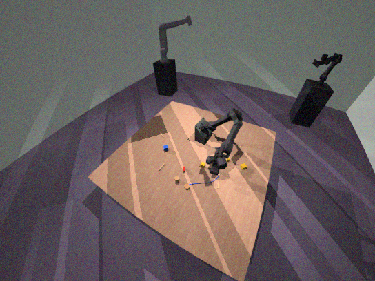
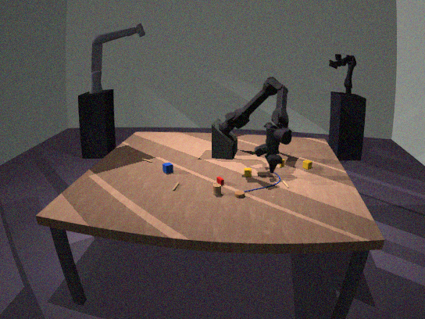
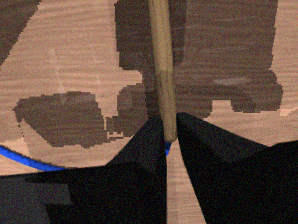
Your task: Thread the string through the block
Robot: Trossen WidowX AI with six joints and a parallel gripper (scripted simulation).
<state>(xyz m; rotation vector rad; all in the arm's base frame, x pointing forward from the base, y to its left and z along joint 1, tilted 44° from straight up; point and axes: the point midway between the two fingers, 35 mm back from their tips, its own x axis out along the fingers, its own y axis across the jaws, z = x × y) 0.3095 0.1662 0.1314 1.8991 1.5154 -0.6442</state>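
Right now my gripper tip is 23 cm to the left of the red piece and 9 cm short of it. The rest, counted from my gripper tip: blue cube 47 cm to the right, 5 cm behind; then wooden cylinder 25 cm to the right, 19 cm ahead; then round wooden button 21 cm ahead, 16 cm to the right, 1 cm below.
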